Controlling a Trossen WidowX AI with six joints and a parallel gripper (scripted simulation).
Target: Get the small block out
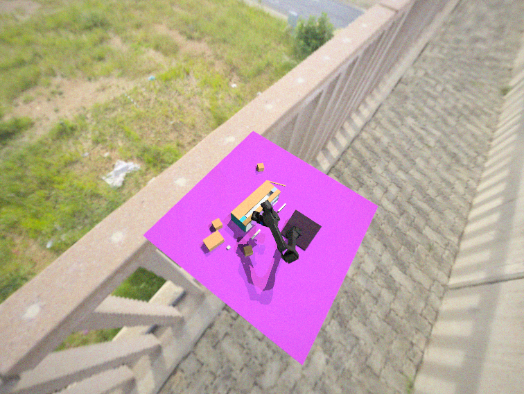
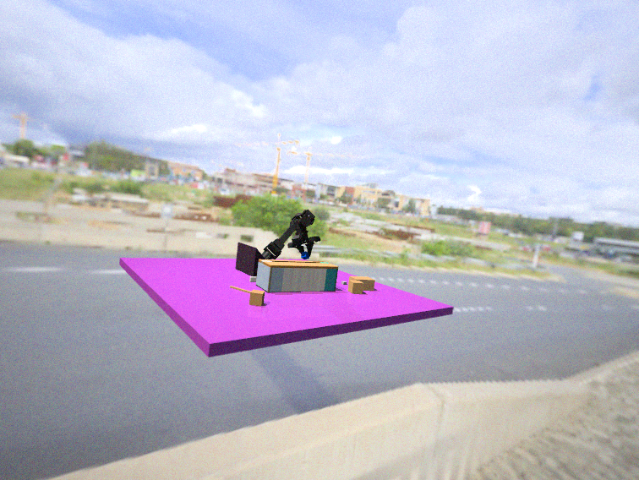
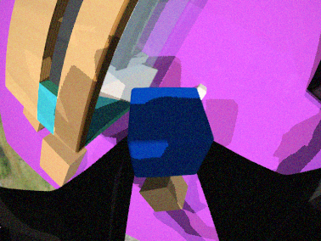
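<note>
Right now my gripper tip is 1 cm to the left of the blue block and 1 cm below it. Round my gripper tip: thin orange stick 44 cm to the right, 13 cm below, 5 cm ahead.
</note>
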